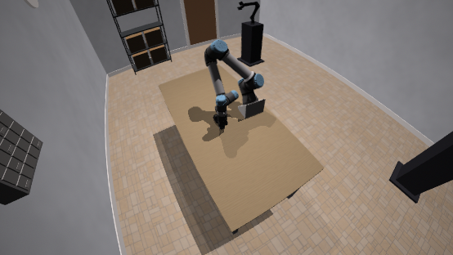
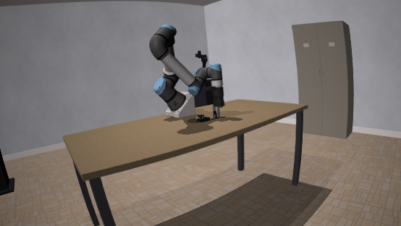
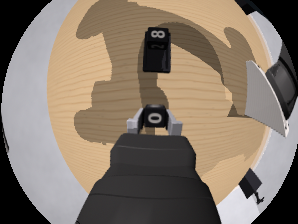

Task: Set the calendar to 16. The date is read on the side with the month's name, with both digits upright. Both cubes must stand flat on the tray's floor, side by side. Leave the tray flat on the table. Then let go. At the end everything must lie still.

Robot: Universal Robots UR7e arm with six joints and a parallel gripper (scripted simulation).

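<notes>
Now: hand 1 cm above the black date cube. Round my hand: dark calendar tray 2 cm behind, 11 cm to the right, 2 cm below.
</notes>
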